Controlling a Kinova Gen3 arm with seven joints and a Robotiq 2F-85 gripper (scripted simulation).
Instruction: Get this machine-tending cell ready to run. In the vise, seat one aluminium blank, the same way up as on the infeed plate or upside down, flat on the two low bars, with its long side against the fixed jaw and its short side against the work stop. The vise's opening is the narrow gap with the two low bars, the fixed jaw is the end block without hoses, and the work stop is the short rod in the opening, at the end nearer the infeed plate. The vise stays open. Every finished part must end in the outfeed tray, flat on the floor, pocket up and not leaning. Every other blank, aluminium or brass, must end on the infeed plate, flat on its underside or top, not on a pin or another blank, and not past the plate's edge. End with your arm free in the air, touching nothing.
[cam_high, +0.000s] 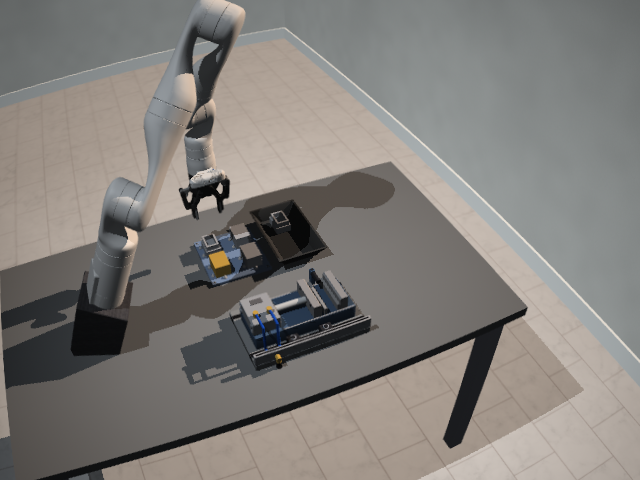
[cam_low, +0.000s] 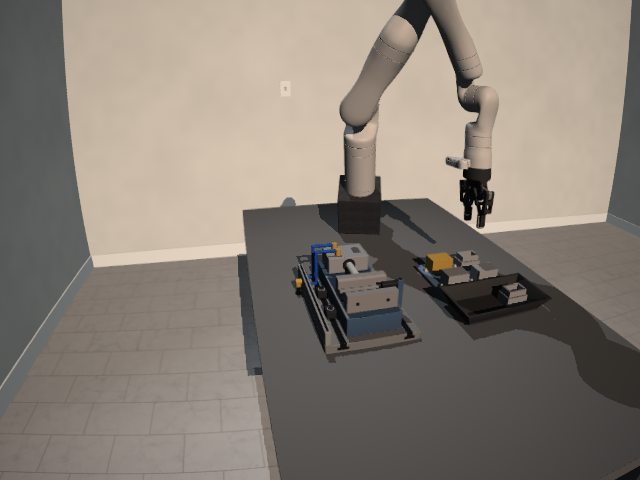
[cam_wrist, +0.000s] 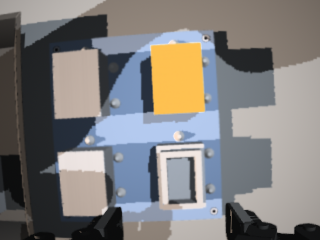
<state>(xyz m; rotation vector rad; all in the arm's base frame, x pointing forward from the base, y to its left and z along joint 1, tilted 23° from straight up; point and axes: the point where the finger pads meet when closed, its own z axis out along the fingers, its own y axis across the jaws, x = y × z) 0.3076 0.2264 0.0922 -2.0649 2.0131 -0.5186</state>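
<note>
My gripper is now 10 mm past the brass blank, 90 mm to the left of it and 120 mm above it.
</note>
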